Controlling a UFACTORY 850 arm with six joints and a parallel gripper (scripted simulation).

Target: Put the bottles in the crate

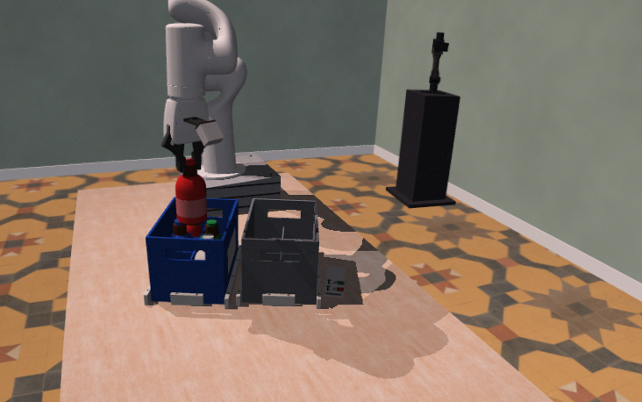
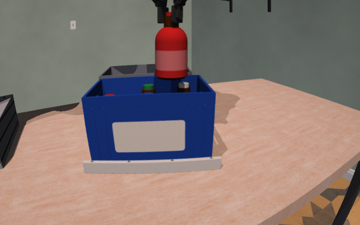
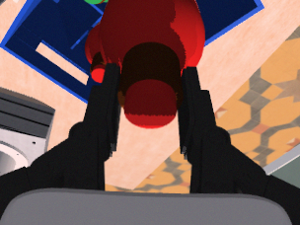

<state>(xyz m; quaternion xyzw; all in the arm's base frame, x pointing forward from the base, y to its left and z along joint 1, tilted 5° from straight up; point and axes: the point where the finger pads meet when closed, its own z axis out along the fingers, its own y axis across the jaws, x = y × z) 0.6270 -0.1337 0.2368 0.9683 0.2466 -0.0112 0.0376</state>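
Right now my hand is 70 mm above the red-label bottle. The rest, counted from my hand: white-cap bottle 250 mm below, 50 mm ahead, 40 mm to the left; blue-capped bottle 250 mm below, 60 mm behind, 30 mm to the right; green bottle 250 mm below, 50 mm to the left, 40 mm behind.
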